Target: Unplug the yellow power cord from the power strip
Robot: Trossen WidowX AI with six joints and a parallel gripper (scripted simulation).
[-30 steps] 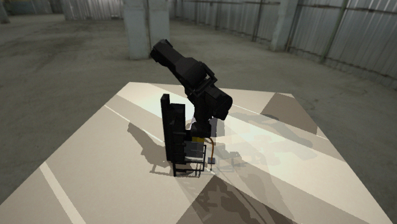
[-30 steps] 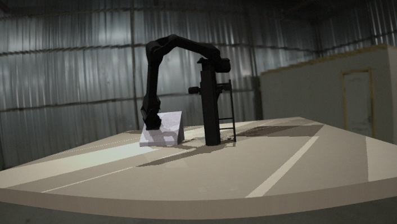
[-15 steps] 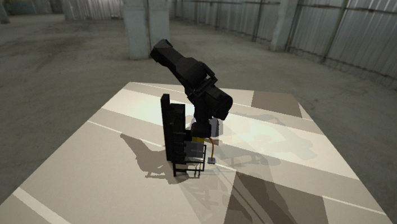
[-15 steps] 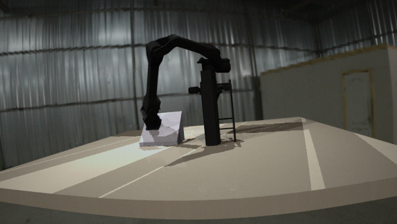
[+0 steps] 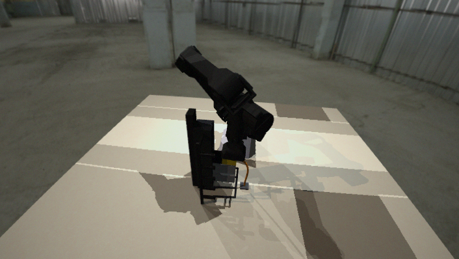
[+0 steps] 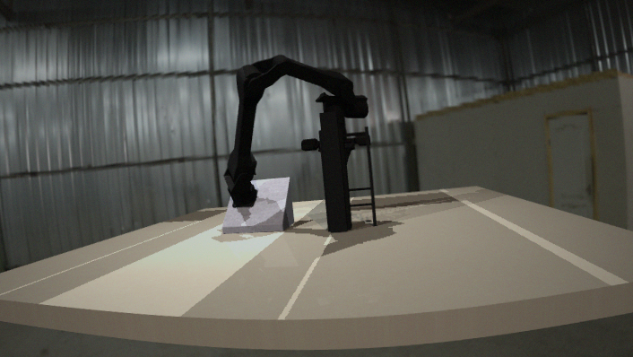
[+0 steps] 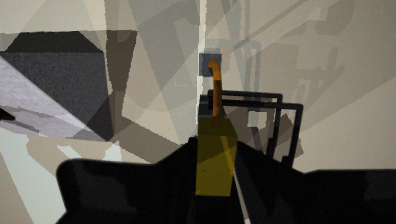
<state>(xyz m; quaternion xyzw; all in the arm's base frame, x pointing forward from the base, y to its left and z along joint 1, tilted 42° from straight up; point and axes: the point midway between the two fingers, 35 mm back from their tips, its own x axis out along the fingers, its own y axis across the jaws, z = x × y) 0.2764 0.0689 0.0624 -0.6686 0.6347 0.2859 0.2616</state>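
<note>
The yellow plug is 30 mm to the right of my gripper tip. The rest, counted from my gripper tip: grey anchor 130 mm below, 50 mm to the left.
</note>
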